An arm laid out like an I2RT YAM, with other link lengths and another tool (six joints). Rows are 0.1 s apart.
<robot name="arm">
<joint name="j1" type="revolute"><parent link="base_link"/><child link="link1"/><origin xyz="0.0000 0.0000 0.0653" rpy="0.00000 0.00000 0.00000"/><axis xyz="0 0 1"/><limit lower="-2.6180" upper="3.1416"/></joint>
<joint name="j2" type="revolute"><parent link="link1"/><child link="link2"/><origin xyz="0.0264 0.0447 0.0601" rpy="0.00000 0.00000 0.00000"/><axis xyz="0 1 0"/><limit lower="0.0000" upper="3.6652"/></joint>
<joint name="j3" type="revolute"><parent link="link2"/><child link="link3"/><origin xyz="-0.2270 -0.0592 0.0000" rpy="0.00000 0.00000 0.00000"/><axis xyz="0 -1 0"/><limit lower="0.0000" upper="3.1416"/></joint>
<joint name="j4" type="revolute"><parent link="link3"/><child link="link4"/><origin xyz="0.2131 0.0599 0.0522" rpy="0.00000 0.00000 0.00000"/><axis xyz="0 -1 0"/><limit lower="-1.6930" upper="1.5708"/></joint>
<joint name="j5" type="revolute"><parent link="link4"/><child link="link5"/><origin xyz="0.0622 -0.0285 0.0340" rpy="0.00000 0.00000 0.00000"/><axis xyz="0 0 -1"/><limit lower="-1.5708" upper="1.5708"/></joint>
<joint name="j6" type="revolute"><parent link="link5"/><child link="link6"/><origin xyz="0.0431 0.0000 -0.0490" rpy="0.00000 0.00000 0.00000"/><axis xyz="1 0 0"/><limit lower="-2.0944" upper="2.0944"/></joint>
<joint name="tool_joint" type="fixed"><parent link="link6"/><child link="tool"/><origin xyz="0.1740 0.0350 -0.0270" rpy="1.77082 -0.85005 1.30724"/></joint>
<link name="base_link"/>
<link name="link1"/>
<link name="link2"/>
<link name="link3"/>
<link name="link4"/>
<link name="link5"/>
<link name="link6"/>
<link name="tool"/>
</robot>
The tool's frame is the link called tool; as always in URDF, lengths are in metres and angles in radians.
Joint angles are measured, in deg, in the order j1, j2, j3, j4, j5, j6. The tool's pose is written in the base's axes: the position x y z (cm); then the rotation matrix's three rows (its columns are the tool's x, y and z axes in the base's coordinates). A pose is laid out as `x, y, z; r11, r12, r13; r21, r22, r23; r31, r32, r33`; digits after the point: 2 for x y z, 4 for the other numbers.
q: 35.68 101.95 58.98 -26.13 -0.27 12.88
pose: 23.68, 24.15, -3.23; 0.4477, 0.8684, 0.2132; 0.8809, -0.4692, 0.0614; 0.1533, 0.1604, -0.9751
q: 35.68 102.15 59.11 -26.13 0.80 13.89
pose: 23.99, 23.92, -3.32; 0.4671, 0.8564, 0.2199; 0.8718, -0.4876, 0.0469; 0.1474, 0.1698, -0.9744
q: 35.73 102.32 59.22 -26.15 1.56 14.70
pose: 24.20, 23.77, -3.39; 0.4814, 0.8474, 0.2240; 0.8647, -0.5009, 0.0366; 0.1432, 0.1760, -0.9739
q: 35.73 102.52 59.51 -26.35 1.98 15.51
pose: 24.36, 23.72, -3.39; 0.4951, 0.8394, 0.2244; 0.8573, -0.5139, 0.0307; 0.1411, 0.1771, -0.9740
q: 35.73 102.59 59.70 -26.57 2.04 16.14
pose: 24.40, 23.75, -3.36; 0.5046, 0.8344, 0.2220; 0.8518, -0.5230, 0.0299; 0.1410, 0.1740, -0.9746
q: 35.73 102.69 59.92 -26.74 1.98 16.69
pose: 24.44, 23.82, -3.32; 0.5123, 0.8303, 0.2193; 0.8469, -0.5308, 0.0311; 0.1422, 0.1698, -0.9752
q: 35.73 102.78 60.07 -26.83 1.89 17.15
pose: 24.46, 23.89, -3.29; 0.5186, 0.8271, 0.2169; 0.8429, -0.5371, 0.0328; 0.1437, 0.1658, -0.9756
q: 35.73 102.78 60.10 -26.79 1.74 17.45
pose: 24.47, 23.98, -3.26; 0.5221, 0.8251, 0.2157; 0.8402, -0.5411, 0.0361; 0.1466, 0.1624, -0.9758
